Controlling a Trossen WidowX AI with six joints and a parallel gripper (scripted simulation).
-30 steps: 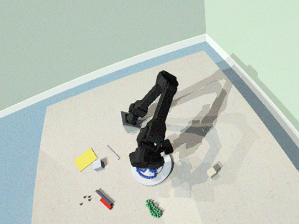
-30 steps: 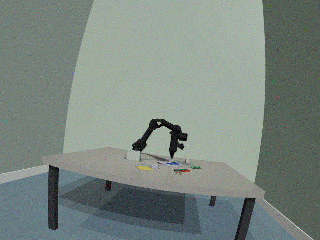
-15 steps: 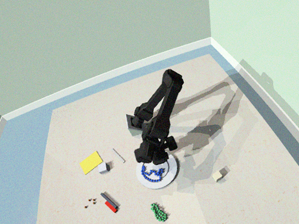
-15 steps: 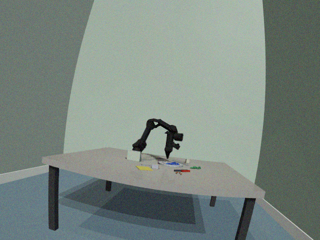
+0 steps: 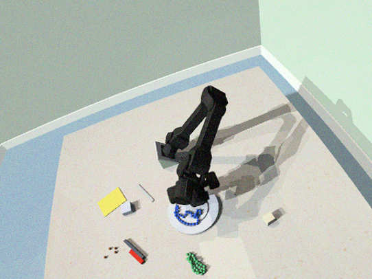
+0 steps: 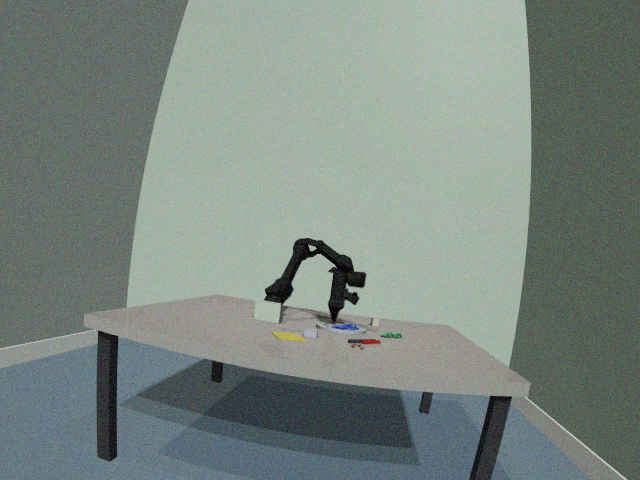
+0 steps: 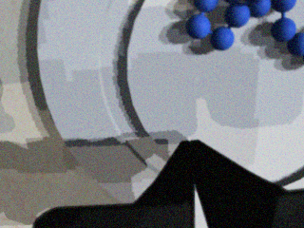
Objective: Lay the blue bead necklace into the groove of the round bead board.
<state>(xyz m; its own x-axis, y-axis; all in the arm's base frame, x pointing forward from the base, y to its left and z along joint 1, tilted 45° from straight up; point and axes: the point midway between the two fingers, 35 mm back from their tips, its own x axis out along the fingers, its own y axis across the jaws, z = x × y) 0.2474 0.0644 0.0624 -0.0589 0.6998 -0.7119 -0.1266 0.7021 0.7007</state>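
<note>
My gripper tip is 40 mm short of the round bead board, 30 mm to the left of it and 10 mm above it. Also, from my gripper tip: white cube (300 mm to the right, 30 mm behind, 10 mm below); cream cube (230 mm to the left, 160 mm ahead); stick (220 mm to the right, 90 mm behind, 20 mm below).
</note>
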